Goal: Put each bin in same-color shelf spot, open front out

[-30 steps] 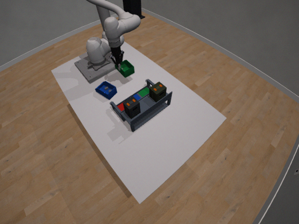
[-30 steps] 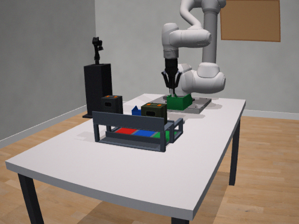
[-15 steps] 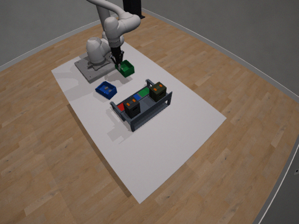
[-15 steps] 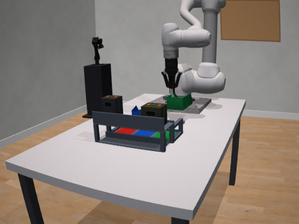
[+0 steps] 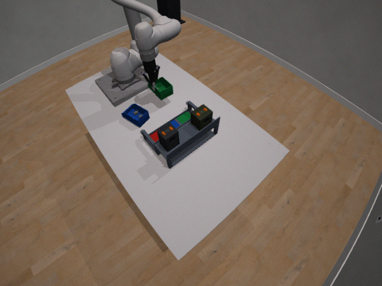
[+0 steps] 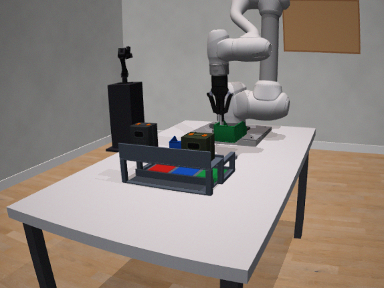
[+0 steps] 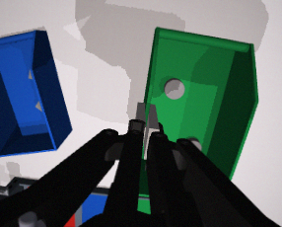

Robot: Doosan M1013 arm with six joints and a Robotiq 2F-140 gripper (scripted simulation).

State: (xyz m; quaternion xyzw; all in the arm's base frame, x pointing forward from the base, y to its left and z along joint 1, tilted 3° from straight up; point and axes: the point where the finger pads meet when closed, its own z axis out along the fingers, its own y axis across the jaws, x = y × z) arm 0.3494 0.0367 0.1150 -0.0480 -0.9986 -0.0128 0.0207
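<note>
The green bin lies 5 cm to the left of my hand and 4 cm below it. From my hand the other things lie so: blue bin 1 cm ahead, 19 cm to the right, 12 cm below; red mark 30 cm ahead, 18 cm to the right, 16 cm below; blue mark 30 cm ahead, 7 cm to the right, 16 cm below.
</note>
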